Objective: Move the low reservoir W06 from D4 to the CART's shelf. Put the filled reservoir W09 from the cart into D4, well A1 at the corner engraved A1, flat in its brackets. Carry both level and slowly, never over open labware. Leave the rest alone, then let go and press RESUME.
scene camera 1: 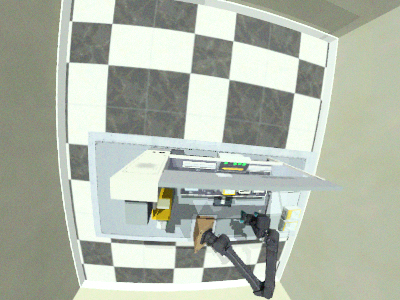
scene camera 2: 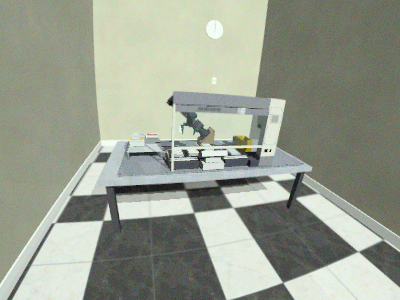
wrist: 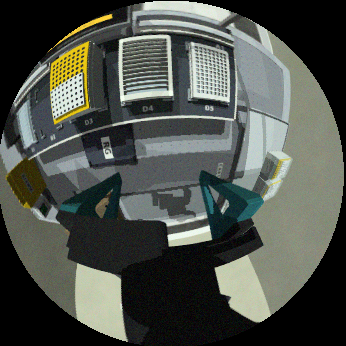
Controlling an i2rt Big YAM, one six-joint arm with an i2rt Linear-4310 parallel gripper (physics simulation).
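Seen in the pictures: gripper, fingertip midpoint: (scene camera 1: 248, 211) (scene camera 2: 188, 134) (wrist: 160, 175); arm's base at its link origin: (scene camera 1: 205, 235).
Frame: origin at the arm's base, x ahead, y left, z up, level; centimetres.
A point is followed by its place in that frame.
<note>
The reservoir W06 (wrist: 145, 67) @(y -18.1, x 42.9, z -1.3 cm), a white slotted tray, sits in D4 on the dark deck in the wrist view, between D3 and D5. My gripper (scene camera 1: 249, 216) @(y -20.8, x 28.6, z 7.6 cm) (scene camera 2: 188, 131) @(y -20.8, x 28.6, z 7.6 cm) (wrist: 160, 175) @(y -20.8, x 28.6, z 7.6 cm) is open and empty, with teal fingers apart. It hangs in front of the deck, apart from the reservoir. The cart (wrist: 265, 134) @(y -53.9, x 35.8, z -3.5 cm) (scene camera 1: 275, 201) @(y -49.2, x 33.6, z -3.5 cm) stands right of the deck. A white piece with red on top (scene camera 2: 152, 135) @(y -54.6, x 7.5, z -0.4 cm), probably W09, is on the cart in scene camera 2; W09 does not show clearly in the wrist view. The RESUME button cannot be made out.
A yellow tip rack (wrist: 58, 75) @(y -3.6, x 43.8, z 2.1 cm) sits at D3 and a white plate (wrist: 210, 72) @(y -30.0, x 45.0, z -2.8 cm) at D5. A dark RG block (wrist: 120, 150) @(y -12.3, x 25.1, z -8.7 cm) lies in front of the deck. Yellow-edged boxes (wrist: 276, 166) @(y -59.0, x 27.8, z 2.6 cm) (scene camera 1: 290, 214) @(y -61.1, x 27.6, z 3.5 cm) stand on the cart. A yellow bin (wrist: 26, 182) @(y 29.0, x 19.9, z -1.0 cm) is left; a clear panel (scene camera 1: 250, 181) @(y 6.2, x 60.1, z 41.9 cm) overhangs the deck.
</note>
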